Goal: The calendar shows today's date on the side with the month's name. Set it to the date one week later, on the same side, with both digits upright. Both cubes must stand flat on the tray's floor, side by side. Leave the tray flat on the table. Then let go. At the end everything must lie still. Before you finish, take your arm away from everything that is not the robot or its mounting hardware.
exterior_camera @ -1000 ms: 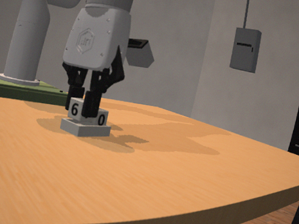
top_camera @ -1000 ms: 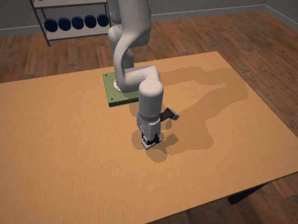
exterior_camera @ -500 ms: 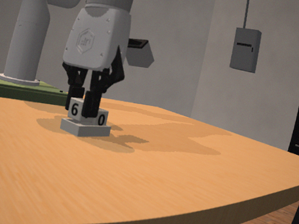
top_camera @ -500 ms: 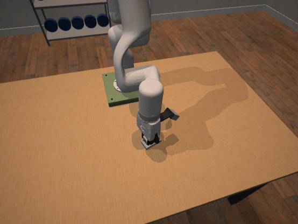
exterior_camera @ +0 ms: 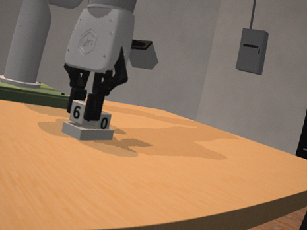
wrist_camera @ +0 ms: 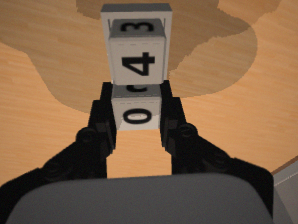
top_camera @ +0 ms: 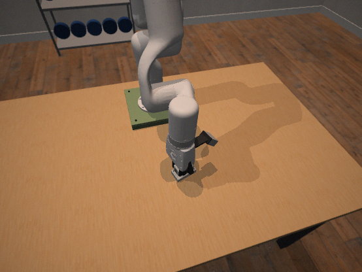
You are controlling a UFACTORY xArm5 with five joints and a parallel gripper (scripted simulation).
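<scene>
Right now my hand is 1 cm above the digit cube. Round my hand: tray (2 cm to the left, 4 cm below).
</scene>
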